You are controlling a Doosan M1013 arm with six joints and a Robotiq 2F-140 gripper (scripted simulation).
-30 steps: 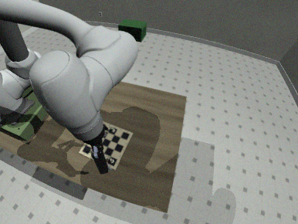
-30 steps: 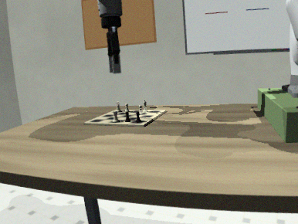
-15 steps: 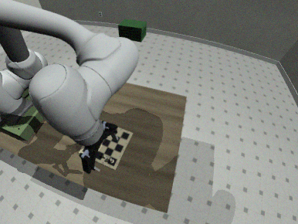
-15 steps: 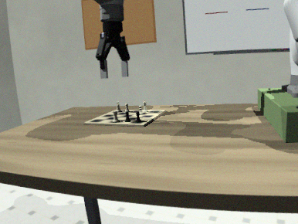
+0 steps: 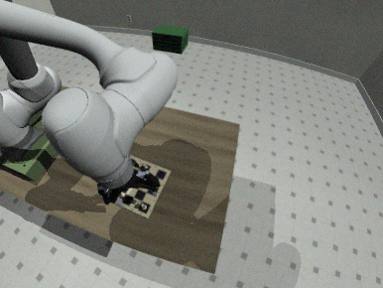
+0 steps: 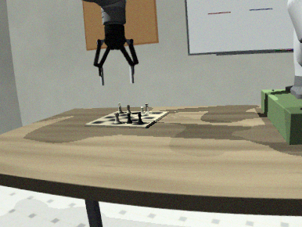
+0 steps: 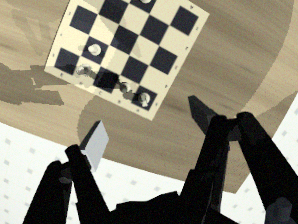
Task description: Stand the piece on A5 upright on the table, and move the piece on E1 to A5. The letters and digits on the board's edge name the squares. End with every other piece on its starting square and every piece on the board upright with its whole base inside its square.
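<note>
Right now my hand is 70 mm past the small chessboard, 80 mm to the right of it and 140 mm above it.
</note>
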